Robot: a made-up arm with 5 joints. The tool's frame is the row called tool.
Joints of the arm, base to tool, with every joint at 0 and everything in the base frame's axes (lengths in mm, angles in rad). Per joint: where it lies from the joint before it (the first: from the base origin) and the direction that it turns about. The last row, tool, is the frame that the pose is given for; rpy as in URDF.
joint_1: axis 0 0 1 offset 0 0 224
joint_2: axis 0 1 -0.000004 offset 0 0 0
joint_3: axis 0 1 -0.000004 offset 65 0 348
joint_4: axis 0 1 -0.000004 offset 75 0 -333
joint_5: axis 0 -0.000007 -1 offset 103 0 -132
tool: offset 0 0 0 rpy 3.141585 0 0
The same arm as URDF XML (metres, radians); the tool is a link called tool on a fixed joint. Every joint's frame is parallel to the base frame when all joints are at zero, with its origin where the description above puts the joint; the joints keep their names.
<robot name="arm">
  <link name="base_link"/>
  <link name="link1"/>
  <link name="link2"/>
  <link name="link3"/>
  <link name="link4"/>
  <link name="link5"/>
  <link name="tool"/>
  <joint name="joint_1" type="continuous">
    <parent link="base_link"/>
    <child link="link1"/>
    <origin xyz="0 0 0.224"/>
    <axis xyz="0 0 1"/>
  </joint>
  <joint name="joint_2" type="continuous">
    <parent link="link1"/>
    <child link="link2"/>
    <origin xyz="0 0 0"/>
    <axis xyz="0 1 0"/>
  </joint>
  <joint name="joint_3" type="continuous">
    <parent link="link2"/>
    <child link="link3"/>
    <origin xyz="0.065 0 0.348"/>
    <axis xyz="0 1 0"/>
  </joint>
  <joint name="joint_4" type="continuous">
    <parent link="link3"/>
    <child link="link4"/>
    <origin xyz="0.075 0 -0.333"/>
    <axis xyz="0 1 0"/>
  </joint>
  <joint name="joint_5" type="continuous">
    <parent link="link4"/>
    <child link="link5"/>
    <origin xyz="0.103 0 -0.132"/>
    <axis xyz="0 0 -1"/>
  </joint>
  <joint name="tool_joint" type="fixed">
    <parent link="link5"/>
    <child link="tool"/>
    <origin xyz="0 0 0" rpy="3.1416 0 0"/>
  </joint>
</robot>

